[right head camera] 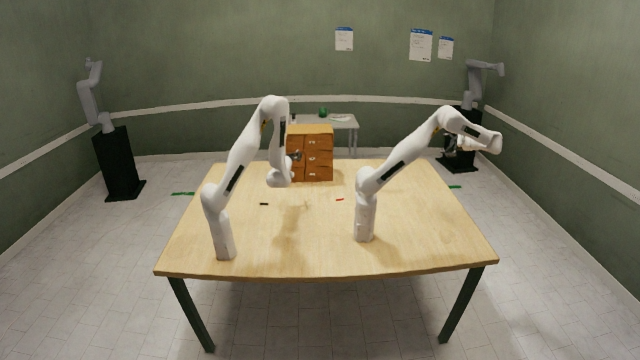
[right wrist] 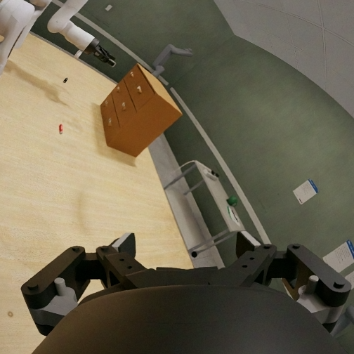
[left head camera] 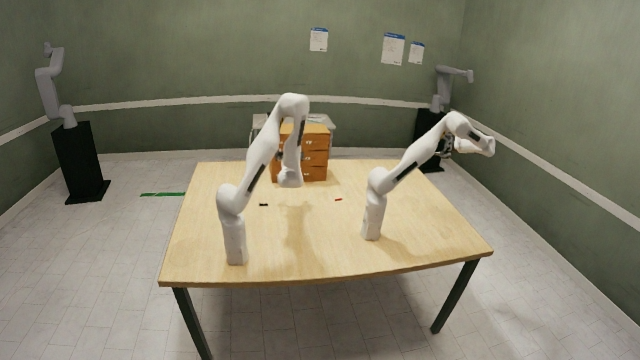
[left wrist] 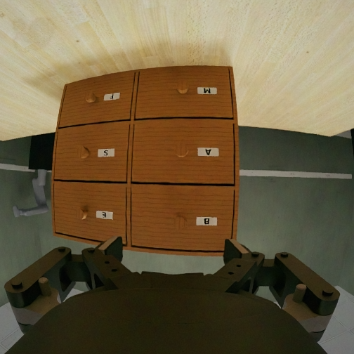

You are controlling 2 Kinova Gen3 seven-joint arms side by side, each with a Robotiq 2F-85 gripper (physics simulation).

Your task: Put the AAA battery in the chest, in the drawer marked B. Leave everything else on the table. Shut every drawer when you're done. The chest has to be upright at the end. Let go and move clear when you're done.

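Places are measured from the left arm's base along level axes (x ahead, y left, z up), in millimetres.
Pixels of known places: left gripper, fingertip midpoint: (right head camera: pixel 288 151); right gripper, fingertip midpoint: (right head camera: pixel 441 143); left arm's base at its link origin: (right head camera: pixel 226 252) (left head camera: pixel 237 257); right arm's base at its link origin: (right head camera: pixel 363 235) (left head camera: pixel 370 234).
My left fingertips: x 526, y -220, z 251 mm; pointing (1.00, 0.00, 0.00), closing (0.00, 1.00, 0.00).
Note:
For each thing: its top centre in the pictures, then the offset to it from my left fingertips. Level surfaces: height alone.
- orange-brown chest at its top centre: (left head camera: pixel 299 128) (right head camera: pixel 303 128) 213 mm ahead, 59 mm right, 52 mm up
- Drawer B at its top centre: (left head camera: pixel 285 130) (right head camera: pixel 289 131) 193 mm ahead, 19 mm left, 42 mm up
- small black cylinder at its top centre: (left head camera: pixel 263 203) (right head camera: pixel 263 202) 130 mm back, 129 mm left, 236 mm down
- small red object at its top centre: (right head camera: pixel 340 198) (left head camera: pixel 338 198) 67 mm back, 271 mm right, 240 mm down
- table at its surface level: 251 mm down
The orange-brown chest (left head camera: pixel 316 128) (right head camera: pixel 320 130) (left wrist: pixel 182 107) (right wrist: pixel 145 120) stands upright at the back of the table, all six visible drawers shut. Drawer B (left wrist: pixel 155 220) (right head camera: pixel 295 143) is at the top left of its front; the left wrist view shows it upside down. A small black cylinder (left head camera: pixel 263 204) (right head camera: pixel 264 204) (right wrist: pixel 65 80), seemingly the AAA battery, lies on the table in front of the chest. My left gripper (left wrist: pixel 172 250) (right head camera: pixel 296 156) is open and empty, in front of the chest's upper part. My right gripper (right wrist: pixel 185 244) (right head camera: pixel 450 145) is open and empty, far right of the chest, above table height.
A small red object (left head camera: pixel 338 199) (right head camera: pixel 340 199) (right wrist: pixel 61 129) lies on the table (left head camera: pixel 320 260) (right head camera: pixel 320 257), right of the black cylinder. A grey side table (right head camera: pixel 350 120) (right wrist: pixel 220 200) stands behind the chest. My left forearm partly covers the chest in the left head camera.

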